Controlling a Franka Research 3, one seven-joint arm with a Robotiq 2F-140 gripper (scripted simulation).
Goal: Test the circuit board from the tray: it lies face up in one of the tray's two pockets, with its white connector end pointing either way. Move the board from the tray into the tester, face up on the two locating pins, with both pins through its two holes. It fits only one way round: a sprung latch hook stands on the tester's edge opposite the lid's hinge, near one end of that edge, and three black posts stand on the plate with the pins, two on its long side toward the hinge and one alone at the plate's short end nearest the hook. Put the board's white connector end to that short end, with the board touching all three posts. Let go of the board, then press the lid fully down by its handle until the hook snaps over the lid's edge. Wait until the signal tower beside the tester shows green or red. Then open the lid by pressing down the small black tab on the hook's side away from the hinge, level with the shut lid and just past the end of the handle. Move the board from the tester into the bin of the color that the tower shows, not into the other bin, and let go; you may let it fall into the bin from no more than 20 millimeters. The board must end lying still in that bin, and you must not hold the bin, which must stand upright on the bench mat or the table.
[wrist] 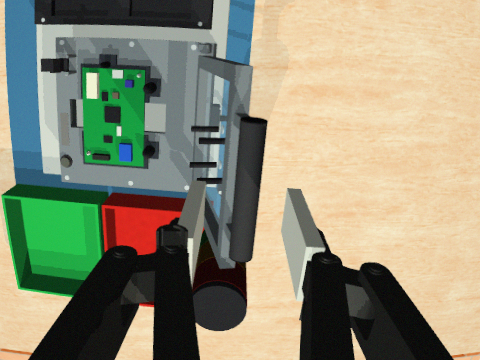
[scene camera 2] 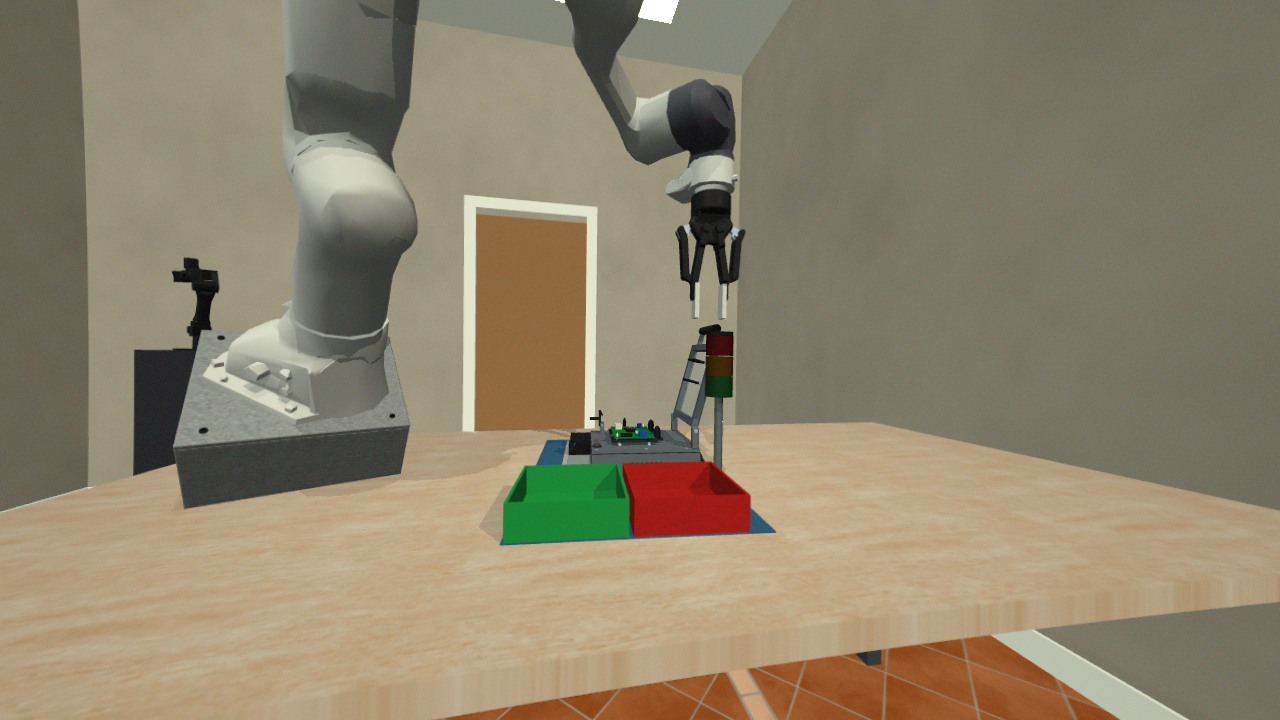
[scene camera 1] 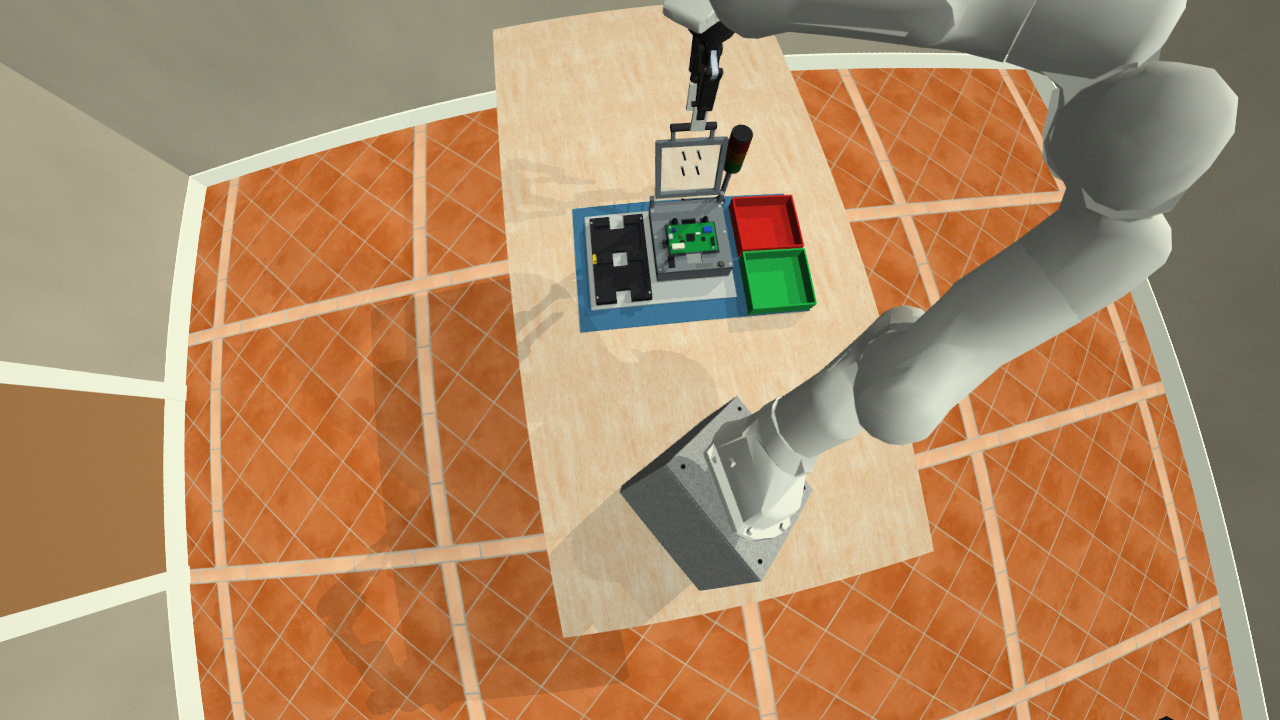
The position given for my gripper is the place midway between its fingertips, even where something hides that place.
My gripper shows in the wrist view (244, 206), in scene camera 2 (708, 318) and in scene camera 1 (695, 119). A red bin shows in the wrist view (128, 219), in scene camera 2 (655, 515) and in scene camera 1 (771, 221). A green bin shows in the wrist view (56, 246), in scene camera 2 and in scene camera 1. One and the same spot on a tester lid: (wrist: 231, 162) is (scene camera 2: 700, 344). One and the same spot on the green bin: (scene camera 2: 527, 517) is (scene camera 1: 810, 295).
